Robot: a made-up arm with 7 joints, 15 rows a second.
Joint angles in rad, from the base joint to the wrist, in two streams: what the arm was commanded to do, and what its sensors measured. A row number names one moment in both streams.
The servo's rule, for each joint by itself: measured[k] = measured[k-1] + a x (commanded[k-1-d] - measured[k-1]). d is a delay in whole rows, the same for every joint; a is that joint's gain. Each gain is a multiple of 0.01, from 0.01 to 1. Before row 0 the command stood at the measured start. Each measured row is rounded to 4 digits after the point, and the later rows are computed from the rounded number. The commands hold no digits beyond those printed.
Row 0, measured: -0.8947, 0.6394, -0.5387, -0.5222, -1.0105, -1.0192, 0.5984
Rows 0 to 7, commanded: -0.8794, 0.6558, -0.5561, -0.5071, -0.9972, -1.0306, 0.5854; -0.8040, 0.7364, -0.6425, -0.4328, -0.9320, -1.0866, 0.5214; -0.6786, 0.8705, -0.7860, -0.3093, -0.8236, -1.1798, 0.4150; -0.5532, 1.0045, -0.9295, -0.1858, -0.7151, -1.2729, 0.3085; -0.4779, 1.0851, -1.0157, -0.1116, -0.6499, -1.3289, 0.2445; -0.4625, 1.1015, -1.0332, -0.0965, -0.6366, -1.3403, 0.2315; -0.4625, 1.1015, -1.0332, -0.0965, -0.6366, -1.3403, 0.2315; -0.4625, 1.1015, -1.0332, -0.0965, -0.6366, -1.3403, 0.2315
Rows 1 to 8, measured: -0.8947, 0.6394, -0.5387, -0.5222, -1.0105, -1.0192, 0.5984; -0.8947, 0.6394, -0.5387, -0.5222, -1.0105, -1.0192, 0.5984; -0.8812, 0.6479, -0.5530, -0.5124, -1.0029, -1.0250, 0.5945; -0.8133, 0.6939, -0.6264, -0.4607, -0.9625, -1.0564, 0.5726; -0.6948, 0.7857, -0.7573, -0.3623, -0.8833, -1.1193, 0.5253; -0.5702, 0.8995, -0.8985, -0.2476, -0.7874, -1.1976, 0.4603; -0.4890, 0.9960, -0.9946, -0.1592, -0.7090, -1.2646, 0.3956; -0.4657, 1.0509, -1.0263, -0.1184, -0.6677, -1.3032, 0.3464
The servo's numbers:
d 2
a 0.88 0.52 0.82 0.65 0.57 0.51 0.30

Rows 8 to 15, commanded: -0.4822, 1.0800, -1.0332, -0.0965, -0.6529, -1.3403, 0.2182; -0.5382, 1.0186, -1.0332, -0.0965, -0.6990, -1.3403, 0.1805; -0.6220, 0.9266, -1.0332, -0.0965, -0.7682, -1.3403, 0.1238; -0.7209, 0.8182, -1.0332, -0.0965, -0.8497, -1.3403, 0.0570; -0.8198, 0.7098, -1.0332, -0.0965, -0.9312, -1.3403, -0.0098; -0.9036, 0.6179, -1.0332, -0.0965, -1.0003, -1.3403, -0.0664; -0.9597, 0.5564, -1.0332, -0.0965, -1.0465, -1.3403, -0.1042; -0.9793, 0.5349, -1.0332, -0.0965, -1.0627, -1.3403, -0.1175
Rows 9 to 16, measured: -0.4629, 1.0772, -1.0320, -0.1042, -0.6500, -1.3221, 0.3119; -0.4625, 1.0898, -1.0330, -0.0992, -0.6424, -1.3314, 0.2878; -0.4798, 1.0847, -1.0332, -0.0974, -0.6484, -1.3359, 0.2669; -0.5312, 1.0503, -1.0332, -0.0968, -0.6772, -1.3381, 0.2410; -0.6111, 0.9860, -1.0332, -0.0966, -0.7291, -1.3392, 0.2058; -0.7077, 0.8987, -1.0332, -0.0965, -0.7978, -1.3398, 0.1612; -0.8063, 0.8005, -1.0332, -0.0965, -0.8738, -1.3401, 0.1099; -0.8919, 0.7055, -1.0332, -0.0965, -0.9459, -1.3402, 0.0570
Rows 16 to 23, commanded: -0.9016, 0.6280, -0.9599, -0.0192, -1.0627, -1.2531, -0.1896; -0.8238, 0.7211, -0.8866, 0.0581, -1.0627, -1.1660, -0.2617; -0.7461, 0.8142, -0.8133, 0.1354, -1.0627, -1.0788, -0.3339; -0.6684, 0.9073, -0.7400, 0.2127, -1.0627, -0.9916, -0.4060; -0.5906, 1.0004, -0.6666, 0.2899, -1.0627, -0.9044, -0.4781; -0.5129, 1.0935, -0.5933, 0.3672, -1.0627, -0.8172, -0.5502; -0.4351, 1.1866, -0.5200, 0.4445, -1.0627, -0.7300, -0.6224; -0.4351, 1.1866, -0.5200, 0.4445, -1.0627, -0.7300, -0.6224
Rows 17 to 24, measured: -0.9516, 0.6280, -1.0332, -0.0965, -1.0032, -1.3403, 0.0086; -0.9760, 0.5796, -1.0332, -0.0965, -1.0371, -1.3403, -0.0292; -0.9105, 0.6048, -0.9731, -0.0463, -1.0517, -1.2958, -0.0773; -0.8342, 0.6653, -0.9022, 0.0216, -1.0580, -1.2296, -0.1326; -0.7567, 0.7427, -0.8293, 0.0956, -1.0607, -1.1527, -0.1930; -0.6790, 0.8283, -0.7561, 0.1717, -1.0618, -1.0705, -0.2569; -0.6012, 0.9178, -0.6827, 0.2485, -1.0623, -0.9858, -0.3233; -0.5235, 1.0092, -0.6094, 0.3257, -1.0625, -0.8998, -0.3914
